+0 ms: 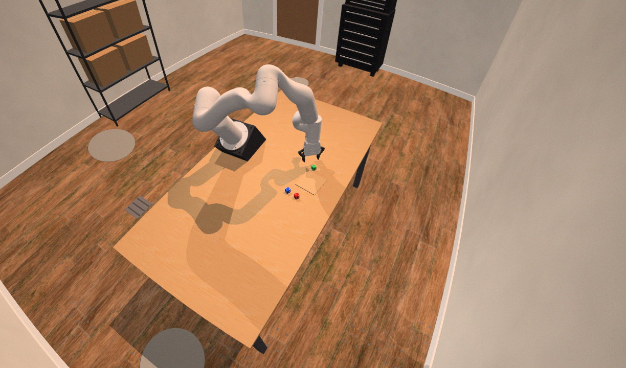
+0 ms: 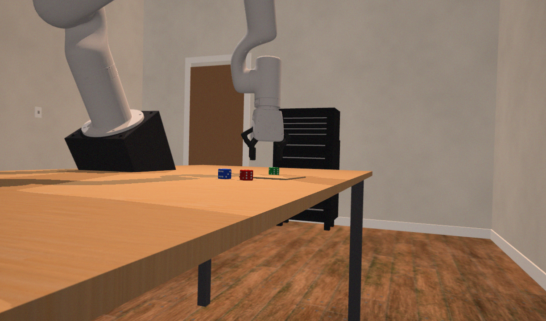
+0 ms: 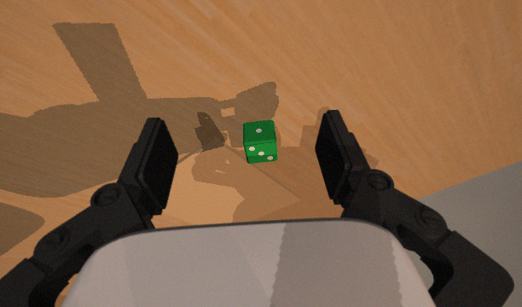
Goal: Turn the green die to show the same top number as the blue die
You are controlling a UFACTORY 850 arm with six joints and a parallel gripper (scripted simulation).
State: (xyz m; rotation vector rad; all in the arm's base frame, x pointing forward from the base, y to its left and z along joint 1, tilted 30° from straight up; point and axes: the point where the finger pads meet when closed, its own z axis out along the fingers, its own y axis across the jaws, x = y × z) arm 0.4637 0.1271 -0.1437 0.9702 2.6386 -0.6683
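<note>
Right now my hand is 4 cm short of the green die, 4 cm above it and 2 cm to the left of it. From my hand the other things lie so: blue die 26 cm to the right, 4 cm below; then red die 27 cm to the right, 7 cm ahead, 4 cm below; then tan mat 12 cm to the right, 8 cm ahead, 5 cm below.
</note>
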